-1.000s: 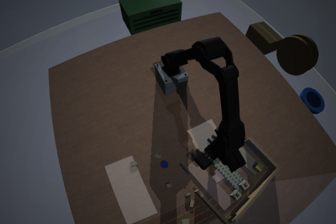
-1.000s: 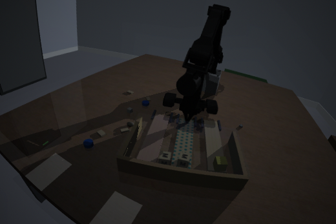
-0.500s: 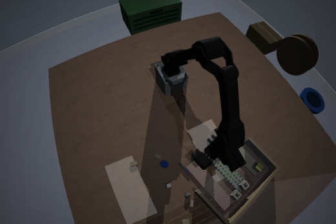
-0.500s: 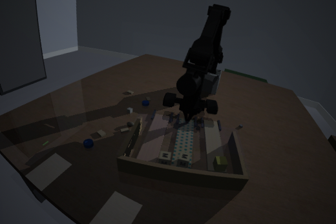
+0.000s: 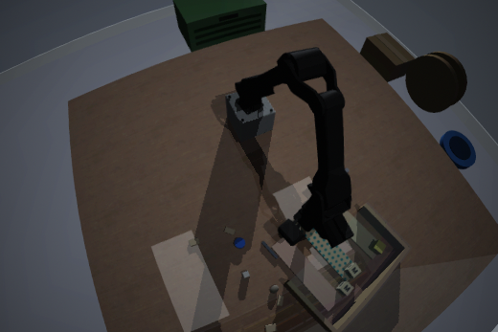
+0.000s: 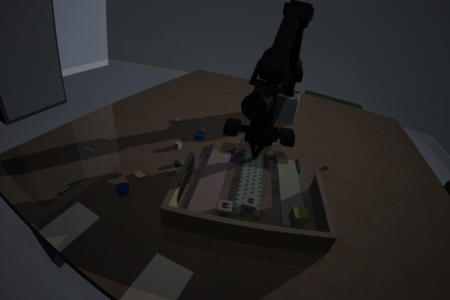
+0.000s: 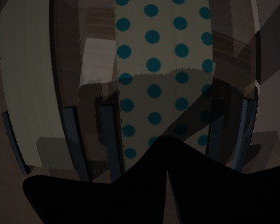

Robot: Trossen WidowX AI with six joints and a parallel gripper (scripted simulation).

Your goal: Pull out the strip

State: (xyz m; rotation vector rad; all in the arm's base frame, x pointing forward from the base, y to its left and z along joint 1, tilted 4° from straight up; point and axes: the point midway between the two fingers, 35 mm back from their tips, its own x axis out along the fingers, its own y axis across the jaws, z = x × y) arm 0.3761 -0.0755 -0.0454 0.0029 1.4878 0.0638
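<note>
Right now my gripper tip is 9 cm short of the dotted strip. The rest, counted from my gripper tip: small white cube (2 cm ahead, 22 cm to the right).
</note>
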